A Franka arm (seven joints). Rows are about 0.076 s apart.
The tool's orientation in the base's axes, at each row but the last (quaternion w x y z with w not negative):
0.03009 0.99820 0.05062 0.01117
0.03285 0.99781 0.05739 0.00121
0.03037 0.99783 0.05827 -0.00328
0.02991 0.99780 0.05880 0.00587
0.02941 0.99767 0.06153 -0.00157
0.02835 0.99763 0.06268 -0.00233
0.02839 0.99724 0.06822 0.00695
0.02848 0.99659 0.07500 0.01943
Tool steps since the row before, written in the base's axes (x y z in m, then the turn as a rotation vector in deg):
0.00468 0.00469 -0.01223 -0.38 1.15 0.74
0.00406 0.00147 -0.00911 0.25 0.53 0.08
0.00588 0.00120 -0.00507 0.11 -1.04 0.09
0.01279 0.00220 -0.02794 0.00 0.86 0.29
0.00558 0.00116 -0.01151 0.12 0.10 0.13
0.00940 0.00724 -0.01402 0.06 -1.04 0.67
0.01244 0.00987 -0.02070 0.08 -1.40 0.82
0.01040 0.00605 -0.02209 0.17 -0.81 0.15
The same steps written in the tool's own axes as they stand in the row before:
0.00490 -0.00494 0.01205 -0.25 -1.13 -0.82
0.00421 -0.00159 0.00902 0.31 -0.49 -0.11
0.00603 -0.00081 0.00497 -0.01 1.05 -0.03
0.01273 -0.00237 0.02795 0.10 -0.84 -0.34
0.00576 -0.00114 0.01142 0.13 -0.08 -0.14
0.01035 -0.00678 0.01358 -0.08 1.08 -0.61
0.01346 -0.00927 0.02034 -0.10 1.44 -0.74
0.01043 -0.00575 0.02216 0.05 0.83 -0.10

